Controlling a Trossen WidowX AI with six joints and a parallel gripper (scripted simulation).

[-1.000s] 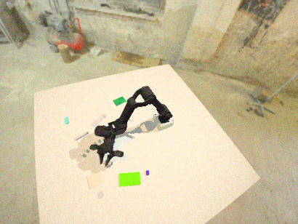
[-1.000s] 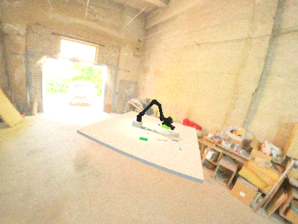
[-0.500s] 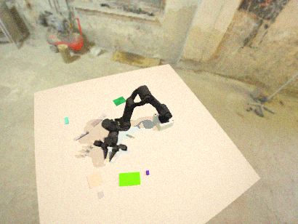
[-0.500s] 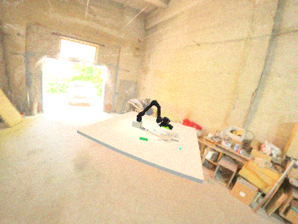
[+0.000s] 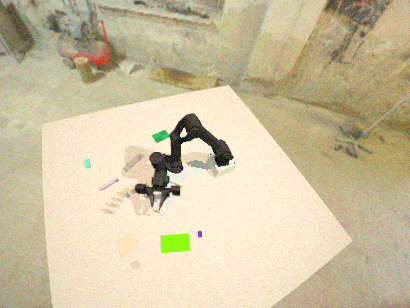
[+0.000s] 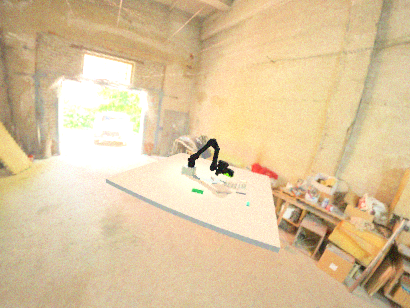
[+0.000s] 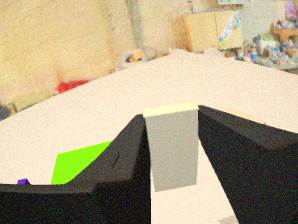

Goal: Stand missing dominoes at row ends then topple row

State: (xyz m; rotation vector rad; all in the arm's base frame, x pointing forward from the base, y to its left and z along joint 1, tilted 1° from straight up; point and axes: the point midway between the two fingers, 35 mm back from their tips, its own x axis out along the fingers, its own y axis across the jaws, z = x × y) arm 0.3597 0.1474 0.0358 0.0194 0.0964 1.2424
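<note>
The beige tile is 14 cm ahead of my gripper tip, 8 cm to the left of it and 11 cm below it. Also, from my gripper tip: small grey square 12 cm ahead, 17 cm to the left, 11 cm below; small purple cube 16 cm behind, 12 cm to the left, 11 cm below; bright green slab 5 cm behind, 13 cm to the left, 11 cm below.
</note>
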